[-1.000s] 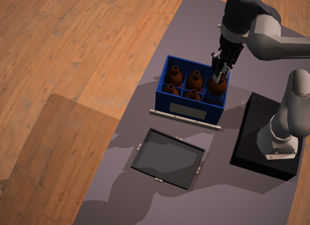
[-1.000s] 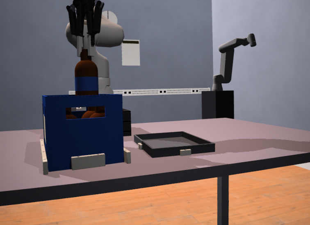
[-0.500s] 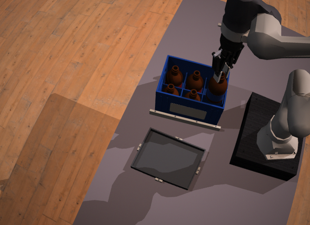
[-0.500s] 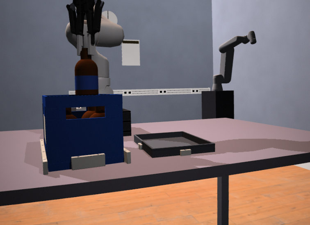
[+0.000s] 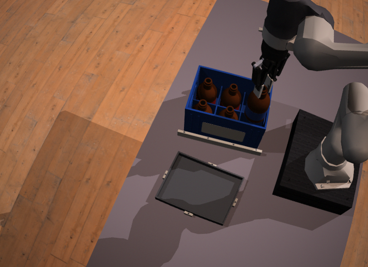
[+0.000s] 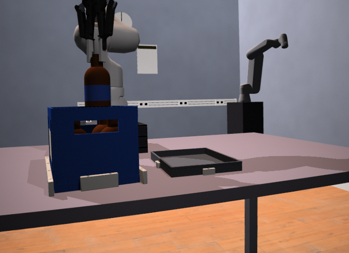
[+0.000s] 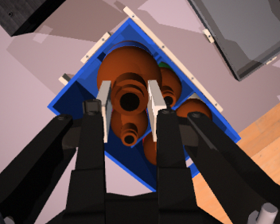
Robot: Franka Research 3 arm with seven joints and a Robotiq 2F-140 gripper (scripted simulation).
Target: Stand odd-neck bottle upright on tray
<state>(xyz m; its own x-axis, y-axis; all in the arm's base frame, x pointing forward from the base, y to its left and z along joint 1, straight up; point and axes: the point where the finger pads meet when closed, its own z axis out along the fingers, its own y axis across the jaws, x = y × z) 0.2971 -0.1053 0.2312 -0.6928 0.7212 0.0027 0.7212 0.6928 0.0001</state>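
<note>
My hand is 9 cm above the bottle. Round my hand: crate (25 cm below, 9 cm ahead, 5 cm to the right); then dark tray (32 cm below, 24 cm to the left, 12 cm ahead).
</note>
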